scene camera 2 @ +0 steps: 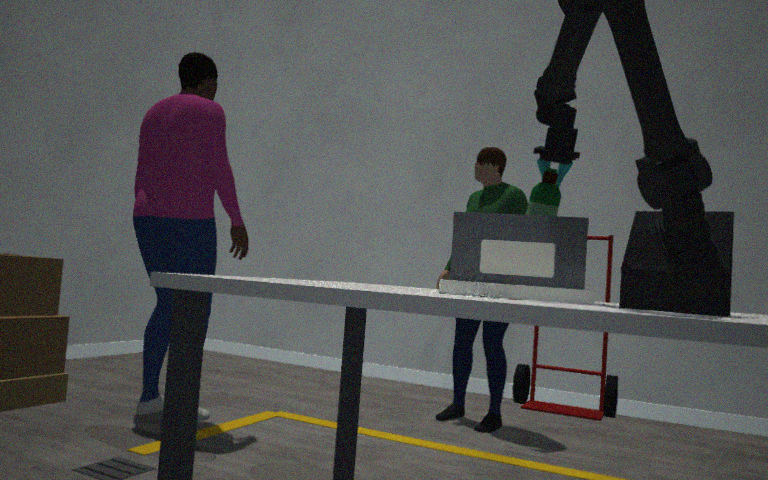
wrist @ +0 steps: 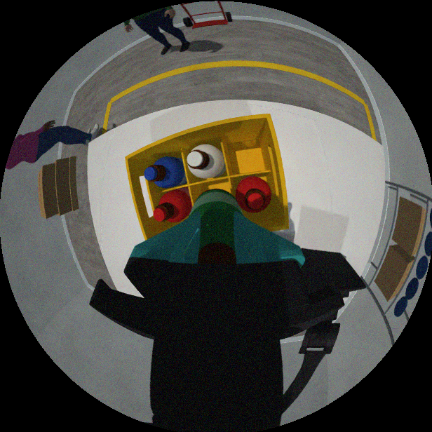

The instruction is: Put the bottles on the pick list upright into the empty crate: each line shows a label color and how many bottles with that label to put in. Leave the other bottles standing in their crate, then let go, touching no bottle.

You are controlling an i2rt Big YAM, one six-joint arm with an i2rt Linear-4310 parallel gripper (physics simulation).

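Frame: origin at the arm's base, x ahead, y left, z up, level; centimetres.
Seen in the pictures: arm's base at its link origin: [scene camera 2: 684,240].
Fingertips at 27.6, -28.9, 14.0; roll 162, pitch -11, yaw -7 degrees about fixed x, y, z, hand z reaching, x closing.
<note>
Pixels of each thing's top centre, then the offset from my fingertips to it, as dx, dy, dz.
- green bottle at its top centre: [scene camera 2: 546,168] +1.0, +3.0, +4.8
- grey panel at its top centre: [scene camera 2: 520,219] +4.8, +20.2, -10.2
My gripper [scene camera 2: 552,173] [wrist: 216,217] is shut on the neck of a green bottle [scene camera 2: 545,198] [wrist: 215,199] with a dark red-brown collar, held upright. In the wrist view it hangs above the near middle of the yellow crate [wrist: 281,190]; its lower part is hidden behind the grey panel in scene camera 2. In the crate stand a blue bottle [wrist: 171,172] far left, a white bottle [wrist: 212,161] far middle, a red bottle [wrist: 178,204] near left and another red bottle [wrist: 253,191] near right. The far right compartment is empty. No pick list text or second crate is identifiable.
A grey panel [scene camera 2: 521,226] with a pale rectangle stands on the white table [scene camera 2: 317,291] [wrist: 330,165], in front of the bottle. The arm's black base [scene camera 2: 676,271] is at right. Two people [scene camera 2: 181,158] [scene camera 2: 498,198], a red hand truck [scene camera 2: 569,370] and cardboard boxes [scene camera 2: 28,288] are beyond the table.
</note>
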